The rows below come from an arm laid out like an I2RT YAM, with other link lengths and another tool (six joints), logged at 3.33 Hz.
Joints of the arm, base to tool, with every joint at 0 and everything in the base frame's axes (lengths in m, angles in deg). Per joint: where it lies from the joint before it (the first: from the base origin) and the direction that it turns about. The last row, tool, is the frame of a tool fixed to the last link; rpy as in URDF.
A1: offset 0.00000 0.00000 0.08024 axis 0 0 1
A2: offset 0.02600 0.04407 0.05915 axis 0 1 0
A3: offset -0.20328 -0.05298 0.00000 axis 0 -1 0
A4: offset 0.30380 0.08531 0.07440 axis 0 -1 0
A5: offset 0.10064 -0.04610 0.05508 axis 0 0 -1
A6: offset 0.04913 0.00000 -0.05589 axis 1 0 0
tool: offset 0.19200 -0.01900 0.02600 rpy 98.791 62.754 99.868
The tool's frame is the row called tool.
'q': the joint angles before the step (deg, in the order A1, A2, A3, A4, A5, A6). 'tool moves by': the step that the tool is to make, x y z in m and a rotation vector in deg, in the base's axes. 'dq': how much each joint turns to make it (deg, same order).
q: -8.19 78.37 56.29 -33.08 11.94 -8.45
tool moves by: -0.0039 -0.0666 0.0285 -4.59 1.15 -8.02
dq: -4.85 4.41 8.23 -4.08 5.69 -0.08
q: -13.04 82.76 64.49 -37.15 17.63 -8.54
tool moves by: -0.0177 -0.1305 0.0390 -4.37 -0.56 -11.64
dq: -12.87 7.83 11.97 -1.03 2.45 -3.49
